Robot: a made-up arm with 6 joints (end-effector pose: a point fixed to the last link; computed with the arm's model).
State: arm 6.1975 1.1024 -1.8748 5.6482 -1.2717 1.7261
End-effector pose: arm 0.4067 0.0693 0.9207 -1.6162 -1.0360 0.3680
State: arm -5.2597 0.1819 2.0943 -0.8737 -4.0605 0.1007
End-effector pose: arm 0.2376 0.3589 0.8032 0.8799 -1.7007 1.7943
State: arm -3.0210 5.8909 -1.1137 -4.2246 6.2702 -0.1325
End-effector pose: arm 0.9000 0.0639 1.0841 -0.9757 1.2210 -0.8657
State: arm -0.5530 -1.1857 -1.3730 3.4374 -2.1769 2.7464
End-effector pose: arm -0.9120 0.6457 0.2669 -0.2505 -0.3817 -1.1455
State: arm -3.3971 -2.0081 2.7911 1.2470 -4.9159 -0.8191
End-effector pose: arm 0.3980 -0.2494 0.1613 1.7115 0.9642 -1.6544
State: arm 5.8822 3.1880 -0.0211 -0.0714 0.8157 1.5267
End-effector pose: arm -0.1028 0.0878 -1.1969 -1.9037 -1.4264 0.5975
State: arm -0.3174 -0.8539 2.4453 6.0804 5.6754 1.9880
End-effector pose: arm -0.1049 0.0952 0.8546 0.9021 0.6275 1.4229
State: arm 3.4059 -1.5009 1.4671 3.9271 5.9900 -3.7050
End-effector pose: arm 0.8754 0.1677 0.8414 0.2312 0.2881 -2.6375
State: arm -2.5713 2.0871 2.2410 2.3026 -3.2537 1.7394
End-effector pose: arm -0.3476 -0.2877 -0.3600 1.4789 1.0677 -2.4933
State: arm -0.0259 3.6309 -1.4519 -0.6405 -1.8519 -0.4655
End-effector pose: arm -0.0186 0.1051 -0.7478 -0.6346 0.1813 -0.1968
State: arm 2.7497 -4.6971 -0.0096 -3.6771 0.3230 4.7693
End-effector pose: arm -1.3628 0.4956 0.2330 1.2654 -0.9546 -1.9012
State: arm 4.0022 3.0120 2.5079 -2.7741 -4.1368 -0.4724
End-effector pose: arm 0.1558 0.1578 -0.4272 -2.0743 2.0748 0.4774
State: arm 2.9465 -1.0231 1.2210 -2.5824 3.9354 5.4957
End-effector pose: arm 0.5975 -0.2043 1.0548 1.3211 -2.1333 -0.0458
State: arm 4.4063 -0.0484 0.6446 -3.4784 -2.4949 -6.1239
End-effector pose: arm -0.0408 -0.2145 1.3938 1.1988 -2.7187 -0.1721
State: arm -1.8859 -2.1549 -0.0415 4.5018 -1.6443 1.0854
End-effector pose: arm 0.4865 1.0230 -0.5176 1.3863 0.6350 1.4697
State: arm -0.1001 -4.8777 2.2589 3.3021 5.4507 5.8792
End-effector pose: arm 0.5559 0.0025 -0.0510 -2.2177 -0.1116 1.7128
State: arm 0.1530 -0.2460 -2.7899 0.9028 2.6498 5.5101
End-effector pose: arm -0.2955 0.0392 0.7242 -0.0837 -0.4693 -1.4767
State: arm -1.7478 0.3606 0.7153 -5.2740 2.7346 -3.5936
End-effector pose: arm -0.0350 -0.6508 1.2122 -2.2079 0.5422 -0.4055
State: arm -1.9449 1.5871 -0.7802 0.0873 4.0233 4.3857
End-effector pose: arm -0.3741 -1.0599 0.5367 -0.0757 1.8046 1.9065
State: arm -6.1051 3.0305 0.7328 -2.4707 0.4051 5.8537
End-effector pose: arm -0.1979 -0.0143 -1.1332 2.8237 0.0207 -0.3496
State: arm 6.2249 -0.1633 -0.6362 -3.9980 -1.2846 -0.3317
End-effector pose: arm -0.4511 -0.0017 1.4891 0.6786 -0.8323 2.1120
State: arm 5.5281 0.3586 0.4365 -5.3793 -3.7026 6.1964
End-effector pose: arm 0.4998 -0.3487 1.2952 -0.0879 2.9717 0.9111
